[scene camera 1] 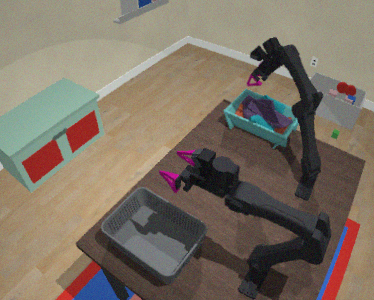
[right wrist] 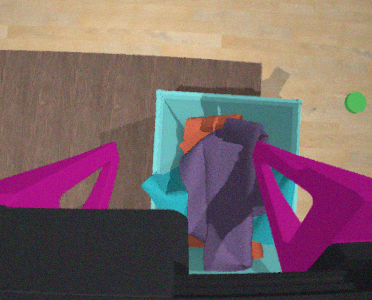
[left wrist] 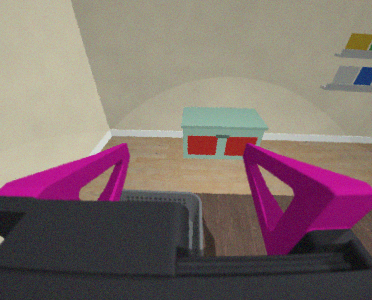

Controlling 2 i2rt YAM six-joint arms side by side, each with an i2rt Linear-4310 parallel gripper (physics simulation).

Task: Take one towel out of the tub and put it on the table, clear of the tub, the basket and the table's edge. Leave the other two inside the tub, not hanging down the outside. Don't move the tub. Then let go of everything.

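Observation:
The turquoise tub [scene camera 1: 250,129] [right wrist: 280,120] stands on the table [scene camera 1: 215,137] [right wrist: 75,100] near its far corner. A purple towel [scene camera 1: 265,111] [right wrist: 212,170] lies on top inside it, over an orange towel [right wrist: 200,131] and a teal towel [right wrist: 170,197]. A teal corner reaches across the tub's left rim in the right wrist view. My right gripper [scene camera 1: 254,81] [right wrist: 185,149] is open and empty, above the tub and pointing down. My left gripper [scene camera 1: 170,163] [left wrist: 186,149] is open and empty, above the table beyond the basket. The grey basket [scene camera 1: 132,257] [left wrist: 200,215] looks empty.
A mint cabinet [scene camera 1: 45,110] [left wrist: 222,117] with red doors stands on the floor. A grey bin [scene camera 1: 335,111] with red balls stands beyond the table. A small green object [scene camera 1: 335,134] [right wrist: 355,102] lies on the floor near it.

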